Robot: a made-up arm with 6 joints.
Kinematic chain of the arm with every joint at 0, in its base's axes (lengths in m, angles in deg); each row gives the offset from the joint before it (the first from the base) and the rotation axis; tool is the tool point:
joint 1: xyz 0 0 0.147 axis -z
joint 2: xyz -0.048 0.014 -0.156 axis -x
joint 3: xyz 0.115 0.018 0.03 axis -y
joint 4: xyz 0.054 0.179 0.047 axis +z
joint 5: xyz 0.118 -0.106 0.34 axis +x
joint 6: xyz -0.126 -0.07 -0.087 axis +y
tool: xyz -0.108 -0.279 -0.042
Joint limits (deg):
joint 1: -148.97..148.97
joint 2: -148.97..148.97
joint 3: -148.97..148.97
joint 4: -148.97..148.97
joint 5: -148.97..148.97
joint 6: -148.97..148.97
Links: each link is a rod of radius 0.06 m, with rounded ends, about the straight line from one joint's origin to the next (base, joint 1, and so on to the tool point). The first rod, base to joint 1, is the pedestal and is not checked.
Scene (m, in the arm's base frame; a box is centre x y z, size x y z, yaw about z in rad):
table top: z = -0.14
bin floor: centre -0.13 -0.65 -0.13 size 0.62 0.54 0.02 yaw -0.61
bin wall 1: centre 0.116 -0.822 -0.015 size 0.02 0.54 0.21 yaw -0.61
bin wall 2: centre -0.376 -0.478 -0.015 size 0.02 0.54 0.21 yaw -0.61
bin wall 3: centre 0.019 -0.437 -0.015 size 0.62 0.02 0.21 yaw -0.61
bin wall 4: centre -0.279 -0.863 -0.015 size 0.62 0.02 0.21 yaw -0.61
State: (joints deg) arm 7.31 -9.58 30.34 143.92 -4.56 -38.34
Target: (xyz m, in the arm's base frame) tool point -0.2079 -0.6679 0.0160
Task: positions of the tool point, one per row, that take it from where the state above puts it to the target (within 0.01 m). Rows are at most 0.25 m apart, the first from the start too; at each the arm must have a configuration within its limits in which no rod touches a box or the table.
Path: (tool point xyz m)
1: 0.2831 0.3302 0.6662
2: 0.2090 0.1665 0.7919
3: 0.1283 -0.0383 0.8504
4: 0.0495 -0.2558 0.8309
5: -0.0220 -0.4551 0.7356
6: -0.0831 -0.6088 0.5799
7: -0.1339 -0.6979 0.3884
8: -0.1753 -0.7156 0.1910
9: -0.2079 -0.6679 0.0160

